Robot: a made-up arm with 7 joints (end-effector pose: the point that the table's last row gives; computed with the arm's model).
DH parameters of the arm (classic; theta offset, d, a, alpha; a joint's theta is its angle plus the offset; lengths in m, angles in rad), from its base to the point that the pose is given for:
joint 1: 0 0.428 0 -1.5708
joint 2: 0 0 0 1.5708
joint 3: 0 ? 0.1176 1.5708
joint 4: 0 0 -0.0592 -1.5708
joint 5: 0 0.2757 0 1.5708
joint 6: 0 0 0.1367 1.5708
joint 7: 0 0 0 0
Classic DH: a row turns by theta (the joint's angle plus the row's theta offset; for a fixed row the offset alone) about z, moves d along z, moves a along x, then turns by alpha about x.
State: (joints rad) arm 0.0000 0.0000 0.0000 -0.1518 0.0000 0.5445 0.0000
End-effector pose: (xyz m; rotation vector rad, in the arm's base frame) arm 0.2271 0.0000 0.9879 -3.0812 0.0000 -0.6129
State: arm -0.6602 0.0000 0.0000 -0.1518 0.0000 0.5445 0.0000
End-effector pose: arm 0.1794 -0.1393 0.9879 2.8031 -0.9604 0.5576
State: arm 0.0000 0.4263 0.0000 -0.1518 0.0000 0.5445 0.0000
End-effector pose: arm 0.4383 0.0000 0.8439 -3.1411 0.0000 0.0528
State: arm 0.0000 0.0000 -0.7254 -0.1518 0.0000 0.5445 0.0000
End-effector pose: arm 0.1699 -0.1506 0.9879 2.7604 -1.0475 0.5491
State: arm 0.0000 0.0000 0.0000 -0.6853 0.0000 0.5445 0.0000
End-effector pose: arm 0.3816 0.0000 0.8858 -3.1338 0.0000 0.2210
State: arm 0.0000 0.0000 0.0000 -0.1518 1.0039 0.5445 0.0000
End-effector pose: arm 0.1736 0.0986 0.9961 -2.4508 -1.2892 -0.4875
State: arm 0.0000 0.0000 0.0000 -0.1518 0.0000 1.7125 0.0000
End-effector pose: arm 0.1022 0.0000 1.0723 -2.2326 0.0000 -2.2102
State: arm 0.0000 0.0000 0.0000 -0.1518 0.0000 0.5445 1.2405
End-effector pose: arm 0.2271 0.0000 0.9879 -2.3410 1.6721 -0.4656
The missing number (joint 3, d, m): 0.2261
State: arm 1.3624 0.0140 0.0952 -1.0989 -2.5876 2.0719 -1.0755
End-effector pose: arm 0.0198 0.4749 0.8304 0.1093 0.4897 0.6298
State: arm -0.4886 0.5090 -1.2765 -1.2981 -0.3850 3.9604 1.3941
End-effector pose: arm 0.1528 -0.3382 0.7380 1.0541 -0.7355 2.2010
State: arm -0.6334 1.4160 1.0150 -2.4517 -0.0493 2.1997 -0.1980
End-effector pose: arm 0.2821 0.2919 0.1884 -1.6090 -0.7030 1.1473
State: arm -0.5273 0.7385 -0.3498 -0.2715 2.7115 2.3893 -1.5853
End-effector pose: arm 0.4104 -0.3821 0.7053 -0.8021 -0.0545 -2.5889
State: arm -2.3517 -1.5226 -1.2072 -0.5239 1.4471 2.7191 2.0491
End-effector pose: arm 0.2118 0.5670 0.4168 -0.6541 -1.1235 -2.5448
